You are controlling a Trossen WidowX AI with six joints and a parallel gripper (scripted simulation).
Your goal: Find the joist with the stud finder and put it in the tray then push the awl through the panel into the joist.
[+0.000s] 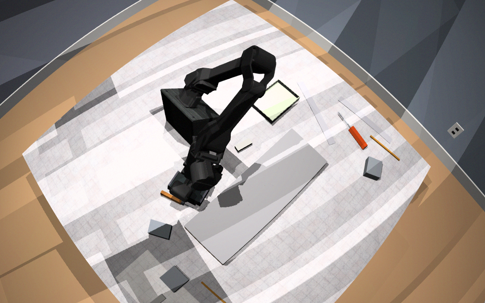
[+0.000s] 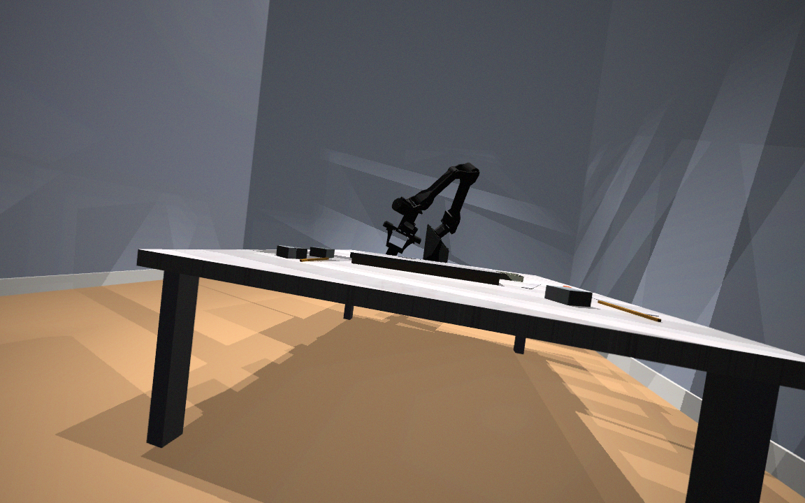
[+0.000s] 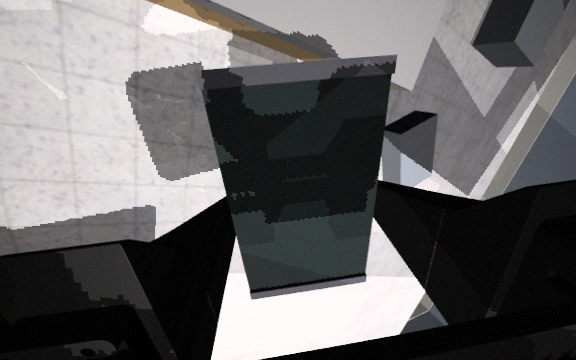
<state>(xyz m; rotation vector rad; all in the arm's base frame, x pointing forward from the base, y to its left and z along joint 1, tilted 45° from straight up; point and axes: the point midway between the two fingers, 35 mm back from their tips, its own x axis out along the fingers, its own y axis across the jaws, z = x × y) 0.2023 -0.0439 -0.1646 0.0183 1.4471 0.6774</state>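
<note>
My gripper tip is now 60 mm above the awl and 40 mm to the left of it. Also, from my gripper tip: stud finder: 20 mm below, 10 mm to the right, 10 mm behind; pale green tray: 480 mm to the left, 90 mm behind, 50 mm below.
</note>
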